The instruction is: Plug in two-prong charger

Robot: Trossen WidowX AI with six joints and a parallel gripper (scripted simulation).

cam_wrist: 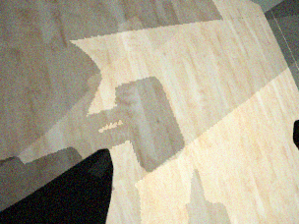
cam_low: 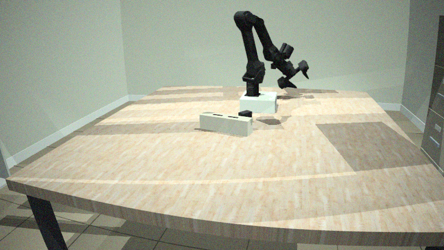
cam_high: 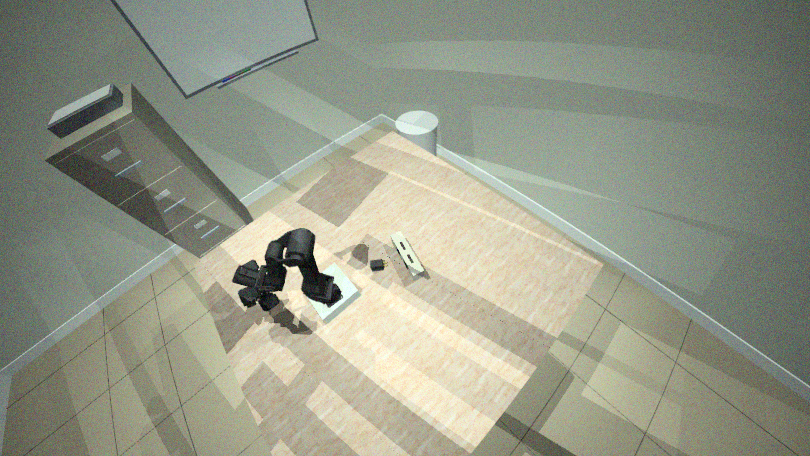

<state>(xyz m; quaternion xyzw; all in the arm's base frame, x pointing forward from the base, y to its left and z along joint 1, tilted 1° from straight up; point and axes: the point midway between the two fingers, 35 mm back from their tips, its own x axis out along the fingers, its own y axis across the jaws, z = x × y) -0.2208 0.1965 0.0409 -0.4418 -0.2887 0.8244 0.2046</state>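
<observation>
My gripper tip is now 450 mm short of the charger, 210 mm to the left of it and 60 mm above it.
</observation>
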